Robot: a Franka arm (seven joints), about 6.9 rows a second.
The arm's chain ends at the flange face. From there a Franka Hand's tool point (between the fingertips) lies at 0.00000 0.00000 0.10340 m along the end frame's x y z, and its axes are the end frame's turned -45 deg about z.
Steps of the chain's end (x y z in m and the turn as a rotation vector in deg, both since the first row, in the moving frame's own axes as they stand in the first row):
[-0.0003, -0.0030, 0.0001, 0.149, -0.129, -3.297]
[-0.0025, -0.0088, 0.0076, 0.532, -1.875, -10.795]
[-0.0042, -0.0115, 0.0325, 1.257, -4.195, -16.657]
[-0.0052, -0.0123, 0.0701, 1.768, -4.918, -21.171]
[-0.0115, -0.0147, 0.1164, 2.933, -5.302, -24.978]
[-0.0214, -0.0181, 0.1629, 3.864, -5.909, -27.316]
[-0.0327, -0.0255, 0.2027, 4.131, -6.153, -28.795]
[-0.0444, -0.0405, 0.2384, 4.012, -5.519, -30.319]
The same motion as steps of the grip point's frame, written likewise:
[0.0019, -0.0027, 0.0001, 0.197, 0.014, -3.297]
[0.0025, -0.0109, 0.0075, 1.702, -0.950, -10.795]
[0.0005, -0.0174, 0.0322, 3.855, -2.077, -16.657]
[-0.0005, -0.0200, 0.0697, 4.728, -2.227, -21.171]
[-0.0029, -0.0280, 0.1158, 5.823, -1.675, -24.978]
[-0.0078, -0.0393, 0.1621, 6.911, -1.446, -27.316]
[-0.0108, -0.0531, 0.2019, 7.272, -1.430, -28.795]
[-0.0077, -0.0711, 0.2377, 6.739, -1.066, -30.319]

